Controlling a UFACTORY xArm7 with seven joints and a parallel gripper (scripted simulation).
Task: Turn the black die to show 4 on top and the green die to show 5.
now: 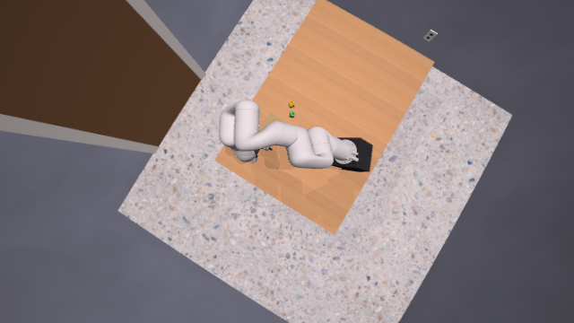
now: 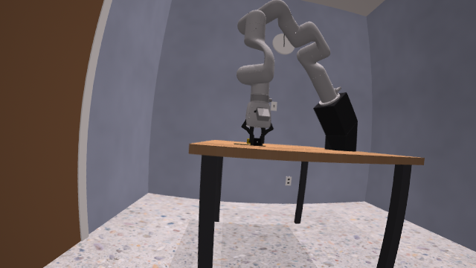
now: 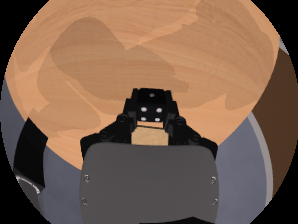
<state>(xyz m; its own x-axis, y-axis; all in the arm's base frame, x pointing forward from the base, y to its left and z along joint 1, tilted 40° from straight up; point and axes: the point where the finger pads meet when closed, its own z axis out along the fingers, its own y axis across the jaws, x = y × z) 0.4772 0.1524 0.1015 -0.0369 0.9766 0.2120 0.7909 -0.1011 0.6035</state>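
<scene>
Now: the tan mat 10 mm ahead of my hand, 140 mm to the right of it and 20 mm below it. From my hand the other things lie so: yellow die 10 mm behind, 320 mm to the right, 10 mm below; black die 10 mm below; green die 50 mm behind, 270 mm to the right, 10 mm below.
</scene>
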